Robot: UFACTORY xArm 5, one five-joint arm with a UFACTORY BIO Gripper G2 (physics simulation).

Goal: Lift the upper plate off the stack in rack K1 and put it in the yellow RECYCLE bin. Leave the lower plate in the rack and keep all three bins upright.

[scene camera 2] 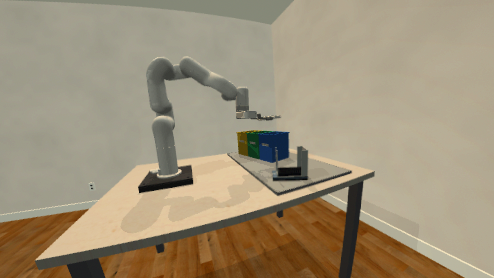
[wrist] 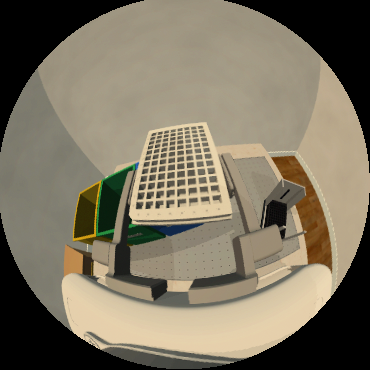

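Seen in the pictures: hand, its tool point: (scene camera 2: pixel 265 118) (wrist: pixel 177 181); arm's base, origin of its link: (scene camera 2: pixel 169 174).
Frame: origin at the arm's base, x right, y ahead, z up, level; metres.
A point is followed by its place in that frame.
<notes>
My gripper (scene camera 2: pixel 265 118) (wrist: pixel 181 175) @(x 0.082, y 0.572, z 0.261 m) is shut on the upper plate, a pale plate with a grid of square wells (wrist: pixel 178 167) @(x 0.086, y 0.585, z 0.266 m), and holds it roughly level above the bins. The yellow bin (scene camera 2: pixel 242 143) @(x -0.207, y 0.540, z 0.075 m) (wrist: pixel 86 212) @(x -0.288, y 0.638, z 0.113 m) stands upright at the far end of the row, left of the held plate in the wrist view. The green bin (scene camera 2: pixel 253 146) @(x -0.073, y 0.564, z 0.067 m) (wrist: pixel 111 202) @(x -0.159, y 0.664, z 0.108 m) is beside it. The blue bin (scene camera 2: pixel 276 146) @(x 0.098, y 0.639, z 0.081 m) (wrist: pixel 181 230) @(x 0.035, y 0.582, z 0.000 m) is largely hidden by the plate in the wrist view. The dark lower plate (scene camera 2: pixel 289 171) @(x 0.357, y 0.514, z 0.015 m) (wrist: pixel 275 214) @(x 0.347, y 0.544, z 0.013 m) sits in rack K1 (scene camera 2: pixel 303 164) @(x 0.413, y 0.547, z 0.056 m) (wrist: pixel 296 190) @(x 0.406, y 0.570, z 0.097 m).
The bins and the rack stand on a grey perforated board (scene camera 2: pixel 322 172) @(x 0.404, y 0.693, z -0.019 m) (wrist: pixel 200 255) @(x 0.079, y 0.495, z -0.019 m) on the wooden table (scene camera 2: pixel 215 205) @(x 0.374, y 0.150, z -0.032 m). The rack's tall panel and thin post rise beside the lower plate. The arm's black base (scene camera 2: pixel 184 175) @(x 0.065, y 0.073, z 0.000 m) is at the table's left. Walls rise behind.
</notes>
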